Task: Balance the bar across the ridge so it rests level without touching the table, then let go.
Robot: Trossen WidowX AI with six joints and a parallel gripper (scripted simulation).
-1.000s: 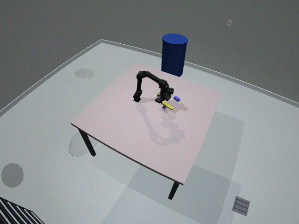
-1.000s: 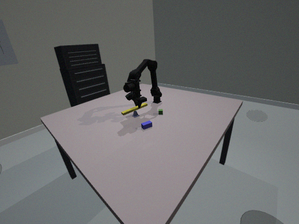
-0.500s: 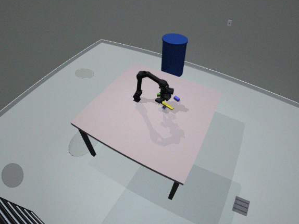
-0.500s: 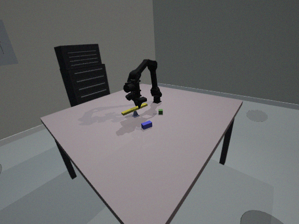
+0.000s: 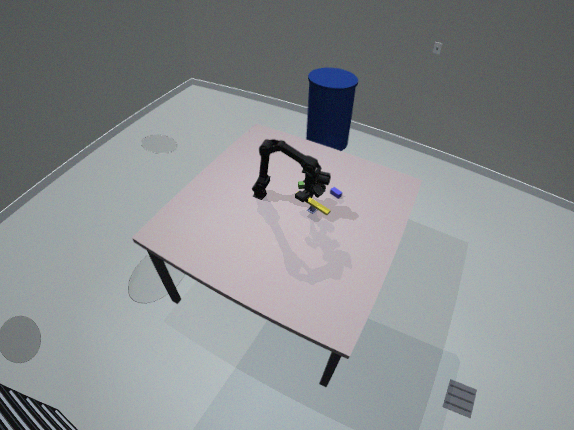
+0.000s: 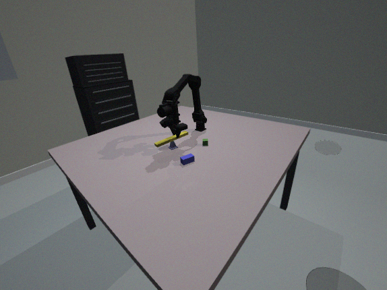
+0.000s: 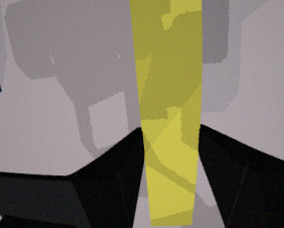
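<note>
Right now my gripper tip is 30 mm short of the yellow bar and 10 mm to the left of it. The rest, counted from my gripper tip: green cube: 140 mm to the left, 110 mm behind, 40 mm below; then blue block: 180 mm to the left, 100 mm ahead, 40 mm below.
</note>
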